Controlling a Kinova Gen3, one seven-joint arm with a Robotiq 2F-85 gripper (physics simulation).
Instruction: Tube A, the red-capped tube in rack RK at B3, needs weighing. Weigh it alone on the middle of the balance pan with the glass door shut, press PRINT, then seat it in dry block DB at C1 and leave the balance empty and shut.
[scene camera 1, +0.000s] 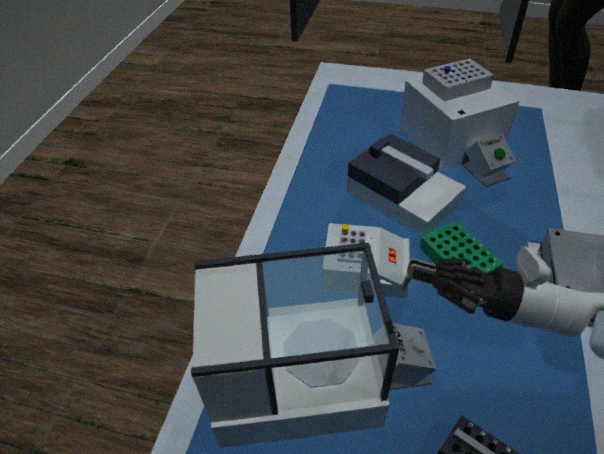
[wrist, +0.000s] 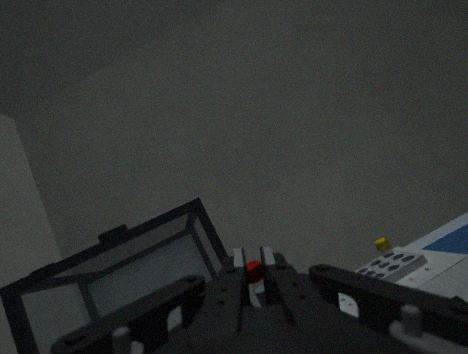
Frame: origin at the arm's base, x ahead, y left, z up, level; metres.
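Seen in the pictures: gripper, between the fingertips: (scene camera 1: 408, 267) (wrist: 253, 262).
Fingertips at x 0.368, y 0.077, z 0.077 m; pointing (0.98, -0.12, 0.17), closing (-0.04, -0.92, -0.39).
A point is followed by its place in that frame.
My gripper (scene camera 1: 414, 268) {x 0.368, y 0.077, z 0.077 m} (wrist: 253, 262) {x 0.368, y 0.077, z 0.077 m} is shut on the red-capped tube, whose red cap (scene camera 1: 409, 269) (wrist: 254, 270) {x 0.356, y 0.078, z 0.074 m} shows at the fingertips; the fingers hide most of its body. In the scene view it hangs by the display end of the white dry block (scene camera 1: 395, 235) {x 0.376, y -0.081, z -0.024 m} (wrist: 440, 272) {x 0.406, y -0.054, z -0.008 m}, which holds a yellow-capped tube (scene camera 1: 345, 229) {x 0.468, y -0.049, z 0.016 m} (wrist: 382, 244) {x 0.462, y -0.052, z 0.015 m}. The glass-sided balance (scene camera 1: 227, 310) {x 0.602, y 0.219, z 0.135 m} (wrist: 212, 240) {x 0.430, y 0.100, z 0.102 m} stands to the left, its octagonal pan (scene camera 1: 322, 350) bare. A dark handle (scene camera 1: 367, 291) {x 0.430, y 0.184, z 0.153 m} (wrist: 114, 234) {x 0.426, y 0.177, z 0.148 m} shows on it; I cannot tell whether the door is shut. A grey button box (scene camera 1: 414, 352) {x 0.351, y 0.173, z -0.002 m} stands beside the balance.
A green rack (scene camera 1: 457, 245) {x 0.259, y -0.082, z -0.039 m} lies behind the gripper. Beyond are a dark-and-white device (scene camera 1: 390, 172) {x 0.389, y -0.221, z 0.010 m}, a green-button box (scene camera 1: 492, 155) {x 0.166, y -0.319, z -0.005 m} and a white block (scene camera 1: 445, 117) {x 0.278, y -0.356, z 0.058 m} bearing a grey rack with a blue cap (scene camera 1: 447, 69) {x 0.274, y -0.464, z 0.112 m}. A grey box (scene camera 1: 575, 260) {x 0.066, y -0.034, z -0.003 m} is right, a black rack (scene camera 1: 457, 442) {x 0.289, y 0.288, z -0.034 m} at the bottom.
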